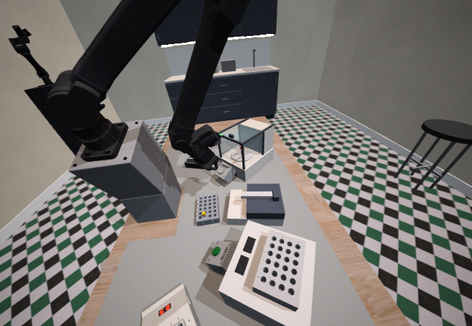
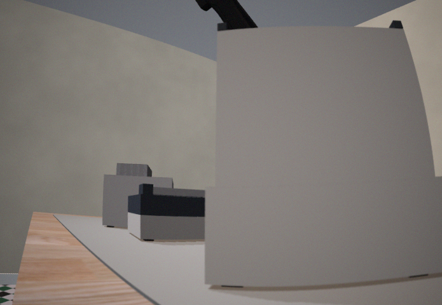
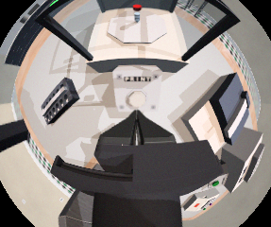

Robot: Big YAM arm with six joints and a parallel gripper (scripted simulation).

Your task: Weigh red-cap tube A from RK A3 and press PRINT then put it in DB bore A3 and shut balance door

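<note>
Right now my hand is 11 cm below the balance door, 11 cm short of it and 9 cm to the right of it. From my hand the other things lie so: yellow-capped tube 20 cm to the right, 7 cm below, 5 cm behind; then magnet block 17 cm to the left, 12 cm behind, 8 cm below; then tube rack 15 cm to the right, 9 cm below, 4 cm behind.
</note>
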